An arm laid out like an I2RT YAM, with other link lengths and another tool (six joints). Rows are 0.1 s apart.
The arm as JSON. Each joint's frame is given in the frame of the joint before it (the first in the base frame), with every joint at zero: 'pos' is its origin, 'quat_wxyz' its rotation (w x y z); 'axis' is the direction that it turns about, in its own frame. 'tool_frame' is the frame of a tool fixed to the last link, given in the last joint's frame.
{
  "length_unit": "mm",
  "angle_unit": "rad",
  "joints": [
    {
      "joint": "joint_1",
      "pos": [
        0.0,
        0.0,
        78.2
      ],
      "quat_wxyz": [
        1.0,
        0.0,
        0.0,
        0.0
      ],
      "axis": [
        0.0,
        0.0,
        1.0
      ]
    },
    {
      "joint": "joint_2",
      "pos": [
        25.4,
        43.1,
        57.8
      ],
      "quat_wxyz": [
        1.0,
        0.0,
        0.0,
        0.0
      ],
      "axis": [
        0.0,
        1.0,
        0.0
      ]
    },
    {
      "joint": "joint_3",
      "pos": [
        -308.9,
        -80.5,
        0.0
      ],
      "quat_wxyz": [
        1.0,
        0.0,
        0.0,
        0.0
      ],
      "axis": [
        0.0,
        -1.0,
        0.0
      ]
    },
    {
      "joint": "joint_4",
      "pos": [
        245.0,
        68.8,
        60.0
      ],
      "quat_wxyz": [
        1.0,
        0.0,
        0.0,
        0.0
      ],
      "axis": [
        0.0,
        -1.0,
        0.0
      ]
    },
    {
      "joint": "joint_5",
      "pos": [
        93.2,
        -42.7,
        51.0
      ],
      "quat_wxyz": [
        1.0,
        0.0,
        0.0,
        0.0
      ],
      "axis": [
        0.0,
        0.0,
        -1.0
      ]
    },
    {
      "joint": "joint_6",
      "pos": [
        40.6,
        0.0,
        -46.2
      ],
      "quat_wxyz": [
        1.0,
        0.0,
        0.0,
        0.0
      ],
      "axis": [
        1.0,
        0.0,
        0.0
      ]
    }
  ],
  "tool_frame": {
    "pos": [
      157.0,
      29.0,
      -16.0
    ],
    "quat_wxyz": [
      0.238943,
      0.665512,
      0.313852,
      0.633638
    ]
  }
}
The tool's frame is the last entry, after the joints.
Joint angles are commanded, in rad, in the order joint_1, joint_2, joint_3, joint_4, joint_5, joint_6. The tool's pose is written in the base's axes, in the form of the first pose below.
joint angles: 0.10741, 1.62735, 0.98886, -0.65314, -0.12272, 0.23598
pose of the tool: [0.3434 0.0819 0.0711 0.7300 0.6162 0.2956 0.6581 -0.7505 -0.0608]
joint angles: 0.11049, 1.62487, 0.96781, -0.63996, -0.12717, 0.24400
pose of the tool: [0.3391 0.0834 0.0668 0.7341 0.6121 0.2939 0.6551 -0.7523 -0.0697]
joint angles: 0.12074, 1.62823, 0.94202, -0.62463, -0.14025, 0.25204
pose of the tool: [0.3322 0.0887 0.0599 0.7353 0.6127 0.2897 0.6583 -0.7473 -0.0902]
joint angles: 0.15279, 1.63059, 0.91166, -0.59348, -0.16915, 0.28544
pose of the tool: [0.3255 0.1046 0.0544 0.7341 0.6079 0.3026 0.6627 -0.7386 -0.1240]
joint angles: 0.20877, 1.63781, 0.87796, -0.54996, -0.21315, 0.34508
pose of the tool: [0.3164 0.1309 0.0489 0.7336 0.5985 0.3219 0.6676 -0.7232 -0.1768]
